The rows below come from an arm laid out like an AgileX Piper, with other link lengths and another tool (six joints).
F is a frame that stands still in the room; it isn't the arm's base.
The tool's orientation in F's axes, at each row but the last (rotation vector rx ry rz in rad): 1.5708, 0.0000, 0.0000; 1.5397, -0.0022, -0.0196; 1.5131, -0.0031, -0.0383; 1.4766, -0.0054, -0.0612; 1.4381, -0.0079, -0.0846; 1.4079, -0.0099, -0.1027; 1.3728, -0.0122, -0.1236; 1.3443, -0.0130, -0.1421; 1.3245, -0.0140, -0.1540; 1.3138, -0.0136, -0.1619
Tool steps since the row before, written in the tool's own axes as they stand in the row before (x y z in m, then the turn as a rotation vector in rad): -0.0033, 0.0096, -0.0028, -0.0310, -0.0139, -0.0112; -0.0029, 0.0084, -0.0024, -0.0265, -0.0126, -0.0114; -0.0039, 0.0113, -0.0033, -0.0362, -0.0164, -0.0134; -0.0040, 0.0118, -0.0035, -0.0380, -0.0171, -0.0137; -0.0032, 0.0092, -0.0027, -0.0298, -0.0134, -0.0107; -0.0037, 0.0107, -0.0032, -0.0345, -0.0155, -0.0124; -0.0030, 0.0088, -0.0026, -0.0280, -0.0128, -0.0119; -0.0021, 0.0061, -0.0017, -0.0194, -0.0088, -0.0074; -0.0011, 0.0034, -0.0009, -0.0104, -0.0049, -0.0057; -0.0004, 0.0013, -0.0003, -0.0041, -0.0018, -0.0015
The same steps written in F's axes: -0.0033, 0.0028, 0.0096, -0.0310, 0.0112, -0.0139; -0.0028, 0.0027, 0.0084, -0.0265, 0.0114, -0.0127; -0.0035, 0.0040, 0.0112, -0.0362, 0.0134, -0.0164; -0.0034, 0.0048, 0.0115, -0.0380, 0.0137, -0.0170; -0.0025, 0.0041, 0.0089, -0.0298, 0.0107, -0.0133; -0.0028, 0.0051, 0.0102, -0.0345, 0.0124, -0.0154; -0.0021, 0.0045, 0.0083, -0.0279, 0.0118, -0.0131; -0.0013, 0.0032, 0.0057, -0.0194, 0.0074, -0.0088; -0.0006, 0.0018, 0.0032, -0.0102, 0.0056, -0.0053; -0.0002, 0.0007, 0.0012, -0.0041, 0.0015, -0.0018
